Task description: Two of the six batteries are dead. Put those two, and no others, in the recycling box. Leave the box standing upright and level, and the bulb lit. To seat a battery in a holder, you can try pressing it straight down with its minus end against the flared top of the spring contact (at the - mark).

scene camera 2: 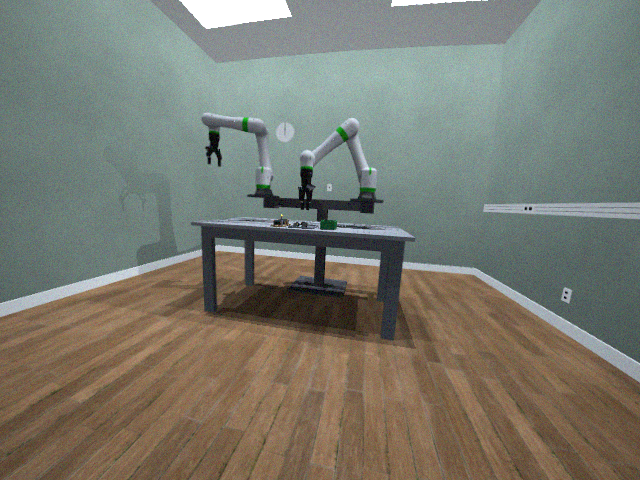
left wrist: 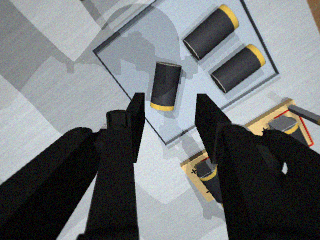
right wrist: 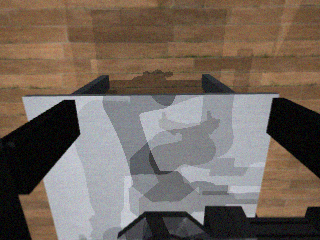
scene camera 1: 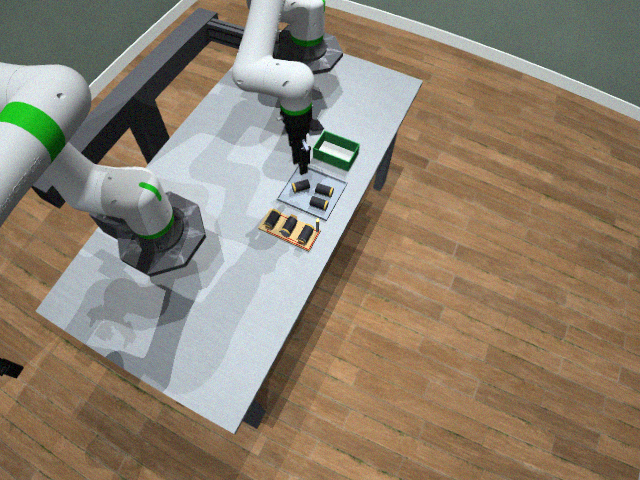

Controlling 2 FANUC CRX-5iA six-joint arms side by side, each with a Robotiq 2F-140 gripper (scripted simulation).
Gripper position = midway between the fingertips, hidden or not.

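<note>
Tray: [scene camera 1: 301, 199] and [left wrist: 128, 54]; in the right wrist view the tray is out of frame. Also present are a battery [left wrist: 213, 30], a battery [left wrist: 166, 78] and a battery [left wrist: 248, 60]. The left gripper [left wrist: 170, 108] and the right gripper [right wrist: 173, 116] are visible as well.
</note>
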